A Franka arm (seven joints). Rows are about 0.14 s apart.
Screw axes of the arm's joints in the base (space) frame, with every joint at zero. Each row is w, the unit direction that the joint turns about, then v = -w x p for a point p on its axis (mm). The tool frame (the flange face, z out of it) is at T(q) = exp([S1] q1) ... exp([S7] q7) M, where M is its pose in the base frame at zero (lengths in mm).
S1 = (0, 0, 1, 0.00, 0.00, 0.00)
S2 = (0, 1, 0, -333.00, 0.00, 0.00)
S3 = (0, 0, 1, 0.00, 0.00, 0.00)
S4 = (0, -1, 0, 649.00, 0.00, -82.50)
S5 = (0, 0, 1, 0.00, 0.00, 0.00)
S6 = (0, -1, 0, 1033.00, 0.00, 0.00)
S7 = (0, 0, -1, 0.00, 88.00, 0.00)
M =
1 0 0 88.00
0 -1 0 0.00
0 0 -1 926.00
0 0 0 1
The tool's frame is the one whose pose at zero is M.
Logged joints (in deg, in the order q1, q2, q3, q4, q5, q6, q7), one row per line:
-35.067 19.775 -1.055 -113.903 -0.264 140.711 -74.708
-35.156 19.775 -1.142 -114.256 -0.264 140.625 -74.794
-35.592 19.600 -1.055 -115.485 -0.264 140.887 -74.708
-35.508 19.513 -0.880 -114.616 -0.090 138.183 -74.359
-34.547 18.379 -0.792 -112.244 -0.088 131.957 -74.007
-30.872 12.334 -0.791 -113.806 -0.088 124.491 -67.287
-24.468 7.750 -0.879 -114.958 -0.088 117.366 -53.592
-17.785 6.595 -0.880 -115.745 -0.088 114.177 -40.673
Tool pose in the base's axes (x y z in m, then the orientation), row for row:
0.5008 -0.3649 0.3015 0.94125 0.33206 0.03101 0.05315
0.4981 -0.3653 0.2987 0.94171 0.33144 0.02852 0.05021
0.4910 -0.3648 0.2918 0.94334 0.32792 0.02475 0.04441
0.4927 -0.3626 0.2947 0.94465 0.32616 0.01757 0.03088
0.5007 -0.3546 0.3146 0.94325 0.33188 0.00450 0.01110
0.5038 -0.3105 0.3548 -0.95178 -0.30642 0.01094 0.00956
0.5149 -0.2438 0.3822 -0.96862 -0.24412 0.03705 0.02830
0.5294 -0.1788 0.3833 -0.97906 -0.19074 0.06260 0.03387
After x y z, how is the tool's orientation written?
As a quaternion, x y z w.
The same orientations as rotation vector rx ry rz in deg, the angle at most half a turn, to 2 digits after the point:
163.92 57.83 5.40
164.29 57.82 4.98
165.16 57.41 4.33
166.77 57.58 3.10
168.59 59.32 0.80
-170.29 -54.82 1.96
-171.28 -43.17 6.55
-172.53 -33.61 11.03

